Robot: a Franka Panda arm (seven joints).
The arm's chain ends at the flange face. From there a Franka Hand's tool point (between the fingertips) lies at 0.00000 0.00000 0.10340 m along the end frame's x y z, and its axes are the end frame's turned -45 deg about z.
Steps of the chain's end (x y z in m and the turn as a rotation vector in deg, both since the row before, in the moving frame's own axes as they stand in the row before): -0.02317, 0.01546, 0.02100, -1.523, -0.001, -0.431; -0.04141, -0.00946, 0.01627, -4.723, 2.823, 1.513; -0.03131, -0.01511, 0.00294, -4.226, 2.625, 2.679; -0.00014, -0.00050, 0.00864, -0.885, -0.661, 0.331; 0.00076, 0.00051, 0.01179, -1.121, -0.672, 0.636; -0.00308, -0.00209, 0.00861, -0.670, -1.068, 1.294; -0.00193, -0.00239, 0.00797, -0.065, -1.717, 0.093; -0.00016, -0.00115, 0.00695, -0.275, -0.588, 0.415; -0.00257, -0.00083, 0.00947, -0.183, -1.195, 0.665
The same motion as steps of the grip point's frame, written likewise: -0.02925, -0.00350, 0.02096, -1.076, -1.078, -0.431; -0.02514, -0.02639, 0.01579, -5.336, -1.344, 1.513; -0.01370, -0.02414, 0.00255, -4.844, -1.132, 2.679; -0.00172, -0.00017, 0.00862, -0.158, -1.093, 0.331; -0.00211, 0.00146, 0.01176, -0.317, -1.268, 0.636; -0.00291, -0.00419, 0.00858, 0.281, -1.229, 1.294; -0.00195, -0.00516, 0.00792, 1.168, -1.260, 0.093; -0.00040, -0.00133, 0.00694, 0.221, -0.610, 0.415; -0.00298, -0.00371, 0.00945, 0.716, -0.974, 0.665
